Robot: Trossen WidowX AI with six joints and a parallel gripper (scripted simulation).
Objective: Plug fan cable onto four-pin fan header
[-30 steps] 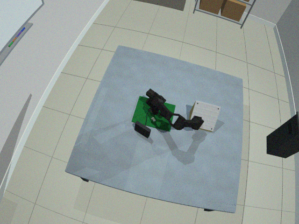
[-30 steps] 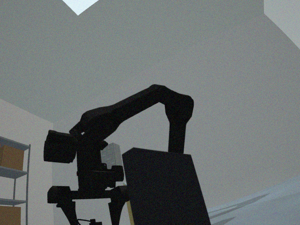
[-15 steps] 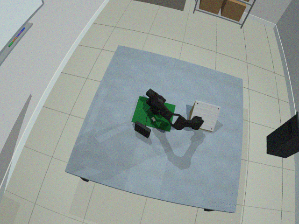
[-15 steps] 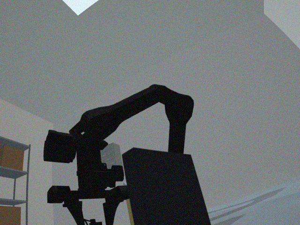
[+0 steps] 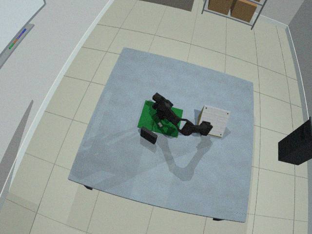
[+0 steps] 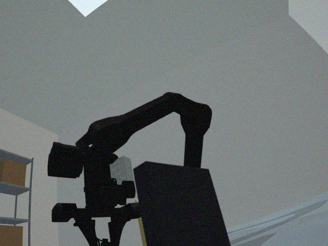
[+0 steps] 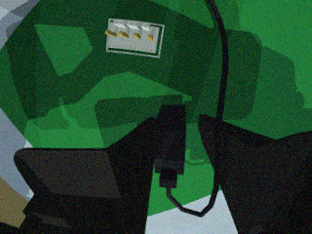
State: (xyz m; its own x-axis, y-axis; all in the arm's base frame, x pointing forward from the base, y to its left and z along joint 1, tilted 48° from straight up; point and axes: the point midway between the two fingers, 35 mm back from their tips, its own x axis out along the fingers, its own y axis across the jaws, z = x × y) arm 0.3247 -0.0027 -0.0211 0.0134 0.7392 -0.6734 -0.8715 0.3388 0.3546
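The pale four-pin fan header is 10 mm ahead of my gripper tip, 60 mm to the left of it and 20 mm below it. Also, from my gripper tip: black plug 10 mm behind, 10 mm above; then black fan 60 mm ahead, 180 mm to the left, 40 mm above.
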